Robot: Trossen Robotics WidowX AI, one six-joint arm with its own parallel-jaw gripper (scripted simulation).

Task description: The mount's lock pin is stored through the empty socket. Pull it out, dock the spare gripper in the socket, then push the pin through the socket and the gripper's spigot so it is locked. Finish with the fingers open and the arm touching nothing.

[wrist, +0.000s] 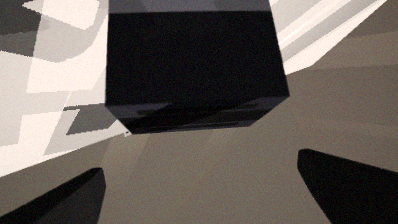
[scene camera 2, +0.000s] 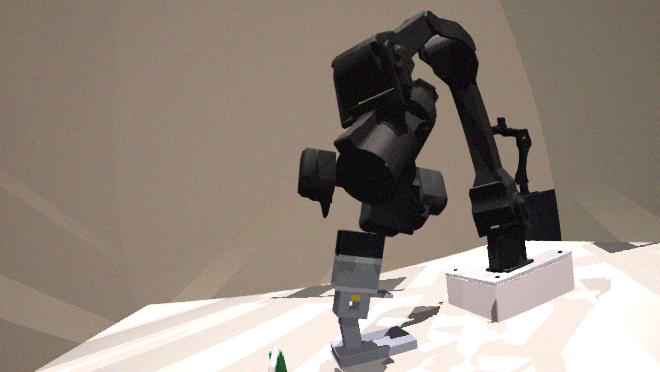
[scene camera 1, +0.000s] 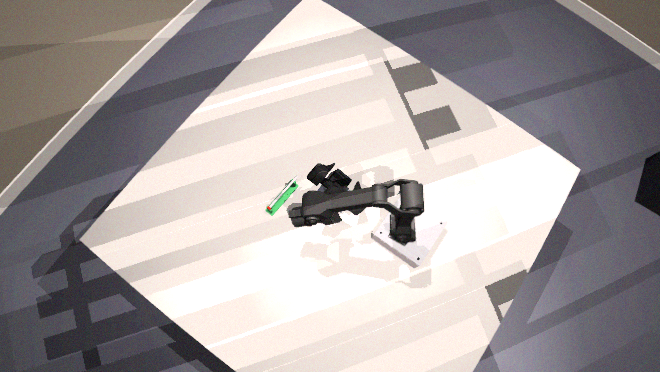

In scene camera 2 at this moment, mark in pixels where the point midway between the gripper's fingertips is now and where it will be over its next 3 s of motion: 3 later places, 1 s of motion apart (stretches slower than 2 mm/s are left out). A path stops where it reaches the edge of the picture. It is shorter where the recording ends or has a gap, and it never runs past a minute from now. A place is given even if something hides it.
My gripper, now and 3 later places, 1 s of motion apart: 356, 219; 352, 185; 274, 263; 264, 348
